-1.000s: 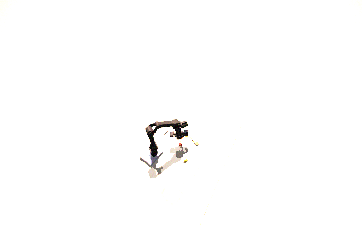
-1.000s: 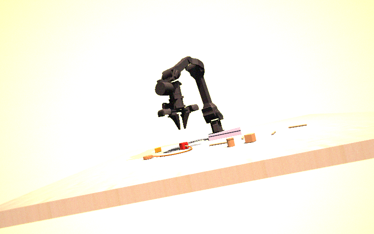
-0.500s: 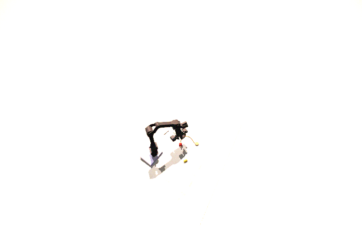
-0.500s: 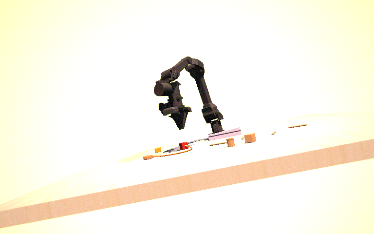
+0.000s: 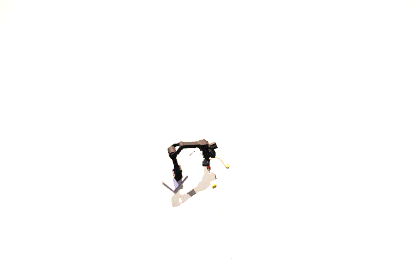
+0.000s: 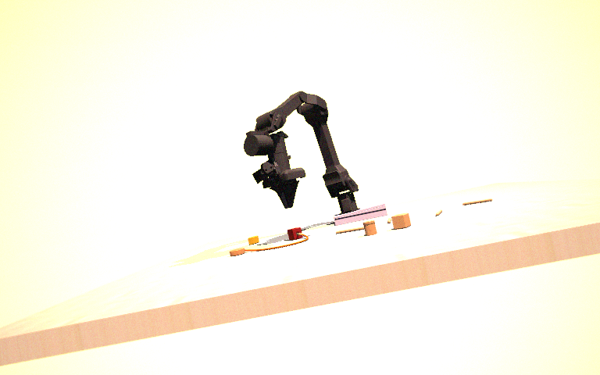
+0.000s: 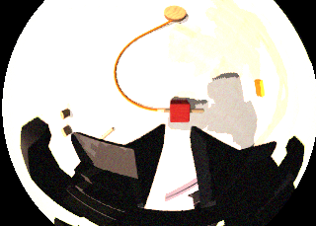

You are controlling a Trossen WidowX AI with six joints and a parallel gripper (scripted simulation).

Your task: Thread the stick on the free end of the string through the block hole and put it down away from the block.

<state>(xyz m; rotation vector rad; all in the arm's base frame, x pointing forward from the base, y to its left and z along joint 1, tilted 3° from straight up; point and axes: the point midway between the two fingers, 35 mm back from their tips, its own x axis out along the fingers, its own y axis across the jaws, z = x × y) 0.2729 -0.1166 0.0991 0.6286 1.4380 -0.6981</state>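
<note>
My gripper tip is now 10 mm past the red block and 80 mm above it. Round my gripper tip: thin wooden stick: 10 mm to the left, 80 mm below; small yellow block: 100 mm behind, 170 mm to the right, 80 mm below; round wooden button: 120 mm ahead, 130 mm to the right, 80 mm below.
</note>
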